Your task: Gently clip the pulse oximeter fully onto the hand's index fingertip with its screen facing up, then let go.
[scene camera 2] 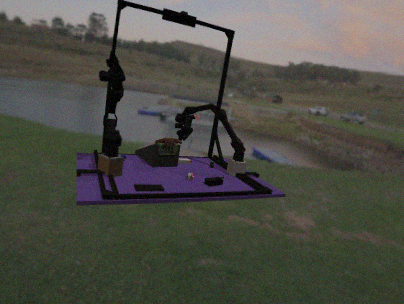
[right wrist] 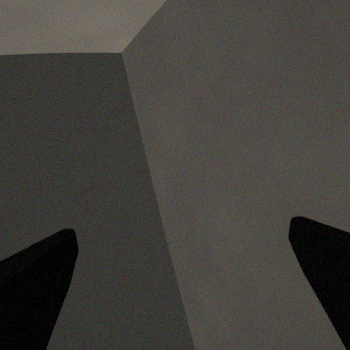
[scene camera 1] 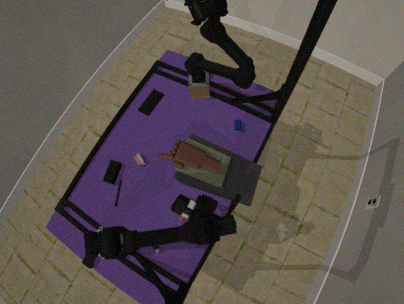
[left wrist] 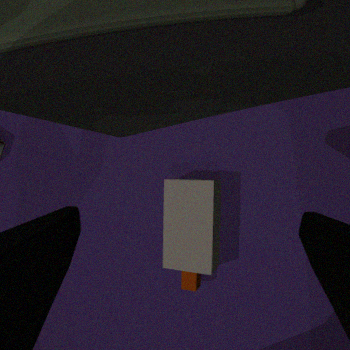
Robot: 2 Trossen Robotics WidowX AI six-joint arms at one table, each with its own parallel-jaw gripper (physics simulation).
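Places are measured from the left arm's base along level axes (x ahead, y left, z up), in metres.
Pixels of known places: left gripper, fingertip midpoint: [scene camera 1: 196,205] [left wrist: 192,221]; right gripper, fingertip midpoint: [scene camera 2: 113,55] [right wrist: 184,234]; left arm's base, origin of the base link: [scene camera 2: 237,160]; right arm's base, origin of the base link: [scene camera 2: 111,155] [scene camera 1: 198,77].
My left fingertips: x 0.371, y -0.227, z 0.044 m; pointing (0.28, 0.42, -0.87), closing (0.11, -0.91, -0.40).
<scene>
For each thing: its top centre in the pictures, then the offset to it from my left fingertips. "spot": a spot on its surface instead. Level surfaces: height alone.
- brown model hand, surface spot: [scene camera 1: 189,154] spot: dx +0.138, dy +0.131, dz +0.042 m
- small white-and-pink object, middle of its top: [scene camera 1: 138,158] [scene camera 2: 190,174] dx +0.009, dy +0.367, dz -0.117 m
- white block, middle of its top: [left wrist: 186,237] [scene camera 1: 186,210] dx -0.042, dy +0.040, dz -0.121 m
- black slab, middle of its top: [scene camera 2: 149,186] [scene camera 1: 150,101] dx +0.285, dy +0.539, dz -0.141 m
- black box, middle of its top: [scene camera 1: 110,171] [scene camera 2: 214,178] dx -0.122, dy +0.438, dz -0.114 m
- thin dark stick, middle of its top: [scene camera 1: 118,191] dx -0.176, dy +0.355, dz -0.140 m
- blue object, middle of its top: [scene camera 1: 238,124] dx +0.420, dy +0.079, dz -0.117 m
- purple mat, its level: dz -0.149 m
A brown model hand [scene camera 1: 189,154] [scene camera 2: 170,141] lies on a green pad over a dark sloped stand, its index finger [scene camera 1: 164,156] stretched out to the left in scene camera 1. A small white-and-pink object [scene camera 1: 139,159] [scene camera 2: 190,176], possibly the pulse oximeter, lies on the purple mat off that fingertip; its screen is too small to make out. My left gripper [left wrist: 192,221] [scene camera 2: 183,137] is open and empty, above a white block [left wrist: 188,226] [scene camera 1: 191,204] with an orange tab, partly hidden in scene camera 1. My right gripper [right wrist: 184,234] is open and empty, raised far from the hand.
The dark stand [scene camera 1: 245,183] [scene camera 2: 149,154] is beside the left gripper. A black slab [scene camera 1: 151,102] [scene camera 2: 149,187], a black box [scene camera 1: 112,172] [scene camera 2: 213,181], a thin dark stick [scene camera 1: 118,193] and a blue object [scene camera 1: 238,125] lie on the purple mat [scene camera 1: 130,127]. Black frame rails edge it.
</scene>
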